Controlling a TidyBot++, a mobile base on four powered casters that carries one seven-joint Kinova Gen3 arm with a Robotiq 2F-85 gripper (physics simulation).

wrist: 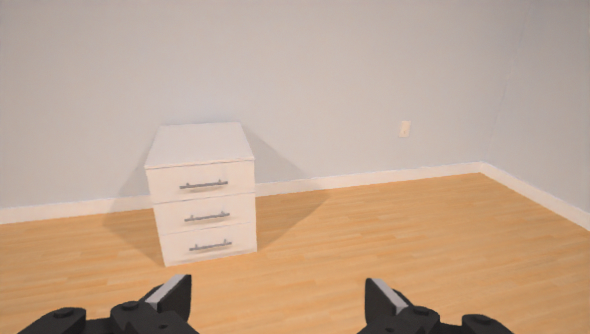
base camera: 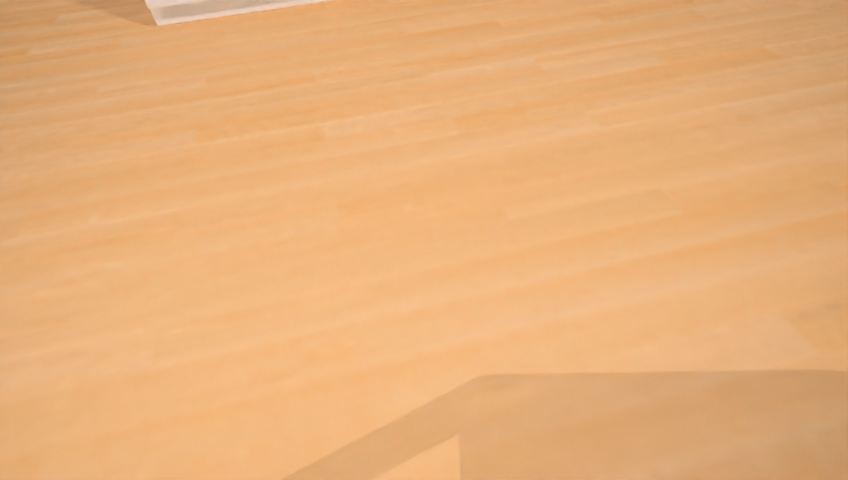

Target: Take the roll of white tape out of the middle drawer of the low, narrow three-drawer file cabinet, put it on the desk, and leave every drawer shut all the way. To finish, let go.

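Places are measured from the arm's base along level axes (x ahead, y left, z up), in centimetres.
Where they show: gripper, fingertip midpoint: [wrist: 278,296].
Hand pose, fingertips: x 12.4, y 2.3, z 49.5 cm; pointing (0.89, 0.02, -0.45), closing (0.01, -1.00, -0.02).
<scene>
After its pixels a point has its place.
The low white three-drawer file cabinet [wrist: 201,145] {x 130.6, y 41.7, z 12.4 cm} stands against the wall, left of centre in the wrist view. Its bottom edge [base camera: 238,10] {x 113.7, y 42.1, z -38.9 cm} shows at the top left of the base camera view. The top drawer [wrist: 165,184] {x 109.2, y 51.2, z 3.5 cm}, the middle drawer [wrist: 170,214] {x 109.2, y 51.3, z -10.7 cm} and the bottom drawer [wrist: 175,246] {x 109.1, y 51.5, z -27.5 cm} all look shut, each with a grey bar handle. My gripper [wrist: 278,296] {x 12.4, y 2.3, z 49.5 cm} is open, with nothing between its fingers, and is well short of the cabinet. The roll of white tape and the desk do not show in either view.
A pale wall [wrist: 325,75] {x 186.9, y -18.6, z 36.9 cm} with a white baseboard [wrist: 370,179] {x 195.5, y -56.8, z -35.7 cm} runs behind the cabinet and meets a second wall [wrist: 555,125] {x 181.3, y -164.1, z 11.6 cm} in a corner at the right. An outlet [wrist: 404,129] {x 201.4, y -77.2, z 0.4 cm} is on the back wall. A shadow lies on the wooden floor [base camera: 416,237] {x 45.6, y 3.3, z -39.6 cm} in front of the base.
</scene>
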